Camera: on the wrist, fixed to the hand. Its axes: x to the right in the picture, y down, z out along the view.
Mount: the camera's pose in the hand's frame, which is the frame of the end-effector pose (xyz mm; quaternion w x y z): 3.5 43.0 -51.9 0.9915 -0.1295 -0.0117 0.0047
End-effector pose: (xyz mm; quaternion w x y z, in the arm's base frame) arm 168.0 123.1 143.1 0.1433 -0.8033 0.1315 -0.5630
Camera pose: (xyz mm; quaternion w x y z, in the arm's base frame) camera 118.1 77.8 146.7 0.0422 -0.8210 0.2054 -0.5311
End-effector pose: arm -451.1 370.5 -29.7 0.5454 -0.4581 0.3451 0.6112
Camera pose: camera -483.8 316.7 -54.1 0.4826 -0.5161 0.2588 0.6586
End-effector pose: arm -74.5 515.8 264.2 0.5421 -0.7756 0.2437 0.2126
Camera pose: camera -94.5 453.6 247.1 0.4389 -0.8356 0.2114 0.2540
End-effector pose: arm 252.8 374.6 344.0 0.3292 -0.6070 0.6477 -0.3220
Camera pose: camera 185.5 374.4 338.6 0.2569 -0.6452 0.6829 -0.2267
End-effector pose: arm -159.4 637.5 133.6 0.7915 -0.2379 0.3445 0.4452
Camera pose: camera -212.8 625.0 94.2 0.7559 -0.3316 0.2758 0.4925
